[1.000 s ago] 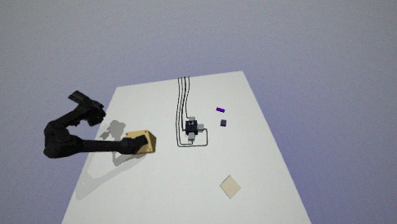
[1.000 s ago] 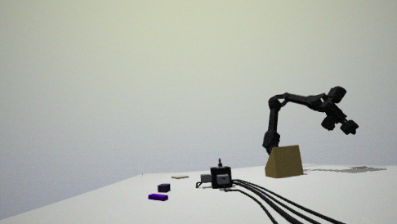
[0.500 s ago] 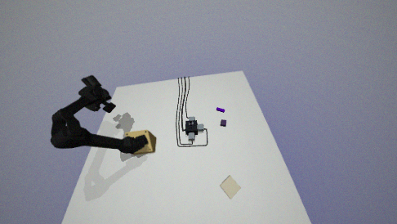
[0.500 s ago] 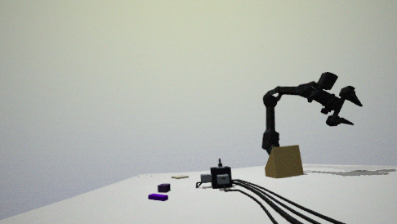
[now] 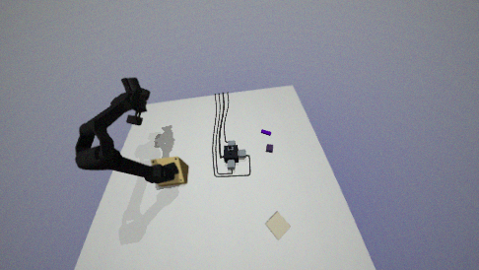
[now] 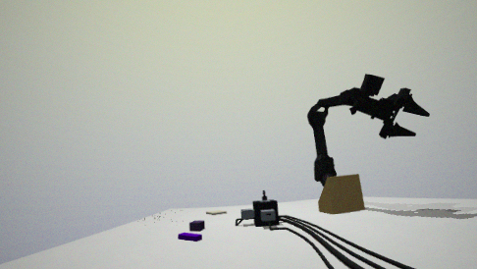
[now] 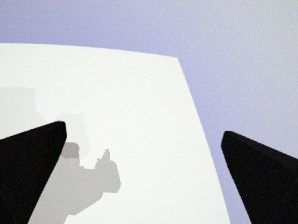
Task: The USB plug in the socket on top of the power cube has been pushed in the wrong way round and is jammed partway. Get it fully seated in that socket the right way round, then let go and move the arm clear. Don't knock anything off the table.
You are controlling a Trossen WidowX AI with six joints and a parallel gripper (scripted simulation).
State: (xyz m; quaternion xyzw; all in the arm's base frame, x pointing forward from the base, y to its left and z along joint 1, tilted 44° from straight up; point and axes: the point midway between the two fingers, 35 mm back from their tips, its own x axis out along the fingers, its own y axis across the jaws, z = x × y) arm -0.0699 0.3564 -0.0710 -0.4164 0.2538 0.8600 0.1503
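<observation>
Right now the usb plug is 44 cm ahead of my gripper tip, 29 cm to the right of it and 17 cm below it. Round my gripper tip: metal-framed socket: 44 cm ahead, 28 cm to the right, 19 cm below; violet bar: 68 cm ahead, 25 cm below, 20 cm to the right; dark purple block: 66 cm ahead, 32 cm to the right, 25 cm below.
</observation>
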